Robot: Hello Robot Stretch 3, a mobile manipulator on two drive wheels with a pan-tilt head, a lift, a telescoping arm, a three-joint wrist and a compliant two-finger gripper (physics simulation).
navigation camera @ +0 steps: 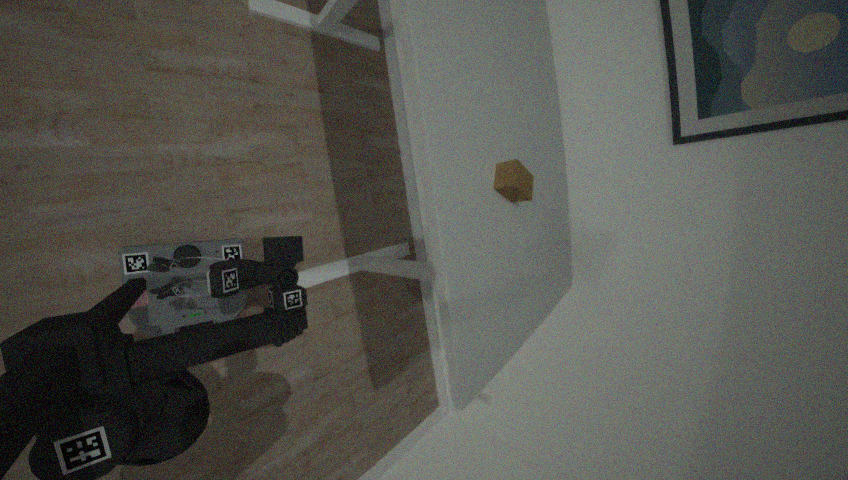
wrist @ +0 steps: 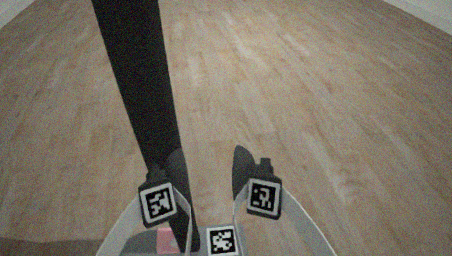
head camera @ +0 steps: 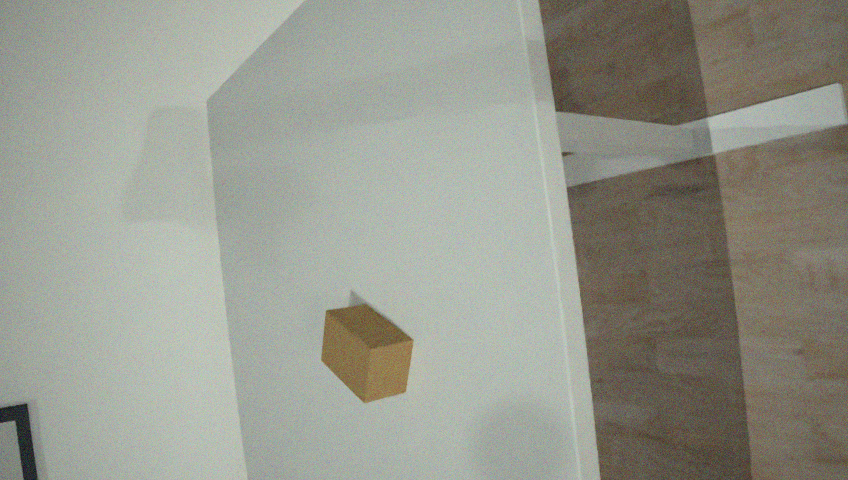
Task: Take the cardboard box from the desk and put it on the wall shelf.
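The cardboard box (head camera: 367,353) (navigation camera: 512,180) stands on the white desk (head camera: 416,208) (navigation camera: 476,89), nearer the wall-side edge than the front edge in the navigation view. My gripper (wrist: 210,166) is open, with a gap between its two fingertips and floor showing through it. In the navigation view the folded wrist and gripper are over the robot's base, beside the desk and apart from the box; the fingers are hard to make out there. The wall shelf does not show in these views.
A framed picture (head camera: 24,440) (navigation camera: 675,118) hangs on the wall behind the desk. White desk legs (head camera: 773,113) (navigation camera: 333,270) reach out onto the wooden floor (head camera: 791,297) (navigation camera: 178,148) (wrist: 325,125). A dark mast (wrist: 140,75) rises at the left in the wrist view.
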